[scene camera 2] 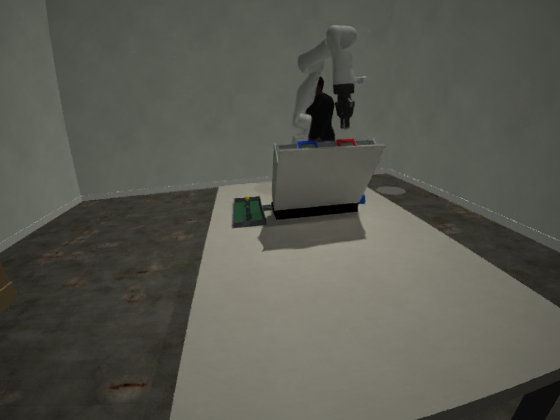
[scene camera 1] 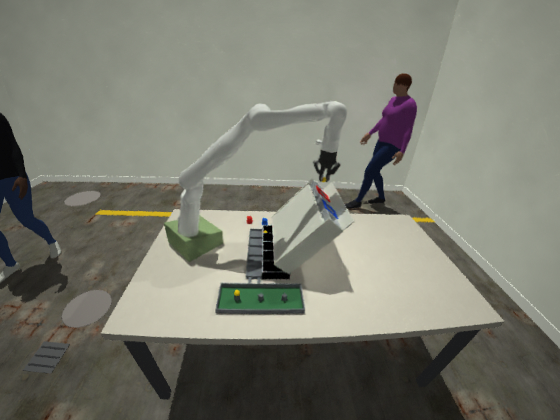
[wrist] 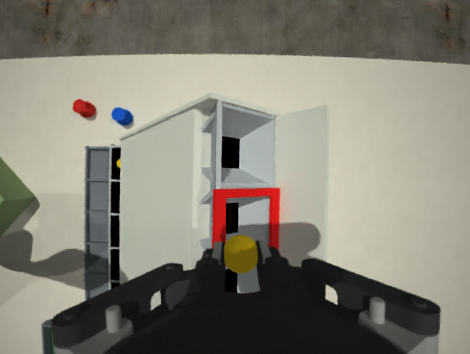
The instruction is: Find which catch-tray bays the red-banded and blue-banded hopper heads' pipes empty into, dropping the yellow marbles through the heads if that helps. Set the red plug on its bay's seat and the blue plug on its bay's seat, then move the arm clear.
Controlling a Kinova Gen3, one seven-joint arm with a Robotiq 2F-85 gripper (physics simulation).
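Places are measured from the arm's base along level axes (x ahead, y right, z down), in centimetres.
Pixels of known places: gripper, fingertip midpoint: (scene camera 2: 345, 128) (scene camera 1: 323, 181) (wrist: 240, 254); arm's base at its link origin: (scene camera 1: 188, 232).
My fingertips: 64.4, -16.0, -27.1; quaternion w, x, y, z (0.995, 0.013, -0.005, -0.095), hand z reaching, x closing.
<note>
Ahead of a thing's pixels: the offset from my fingertips to its top centre, as dx, dy, dz. "spot": to the spot under its first point.
My gripper (scene camera 1: 324, 178) (scene camera 2: 345, 125) (wrist: 240, 254) is shut on a yellow marble, above the hopper box's top. In the wrist view the marble overlaps the near part of the red-banded head @[spot: +1.5, -3.8, +8.1] (scene camera 1: 323, 193) (scene camera 2: 346, 141) (wrist: 246, 193). The blue-banded head @[spot: +4.0, +10.5, +9.6] (scene camera 1: 330, 210) (scene camera 2: 307, 144) is nearer scene camera 1; the wrist view does not show it. Another marble @[-27.8, -4.5, +36.0] (scene camera 1: 266, 232) (wrist: 119, 163) lies in the far end bay of the catch tray (scene camera 1: 255, 254) (wrist: 97, 195). The red plug @[-39.5, -16.0, +35.2] (scene camera 1: 249, 219) (wrist: 84, 108) and blue plug @[-29.8, -15.4, +35.2] (scene camera 1: 265, 221) (scene camera 2: 362, 199) (wrist: 122, 116) stand on the table beyond the tray. The pipes are hidden.
The sloping white hopper box (scene camera 1: 305, 235) (scene camera 2: 325, 180) (wrist: 157, 195) leans up from the tray. A green-floored holder @[-23.7, +38.8, +36.1] (scene camera 1: 272, 308) (scene camera 2: 256, 210) has one marble @[-33.2, +42.8, +33.6] (scene camera 1: 237, 293) (scene camera 2: 247, 198) on a post and two bare posts. The arm's green base (scene camera 1: 195, 241) (wrist: 12, 200) is at the left. Two people stand beyond the table.
</note>
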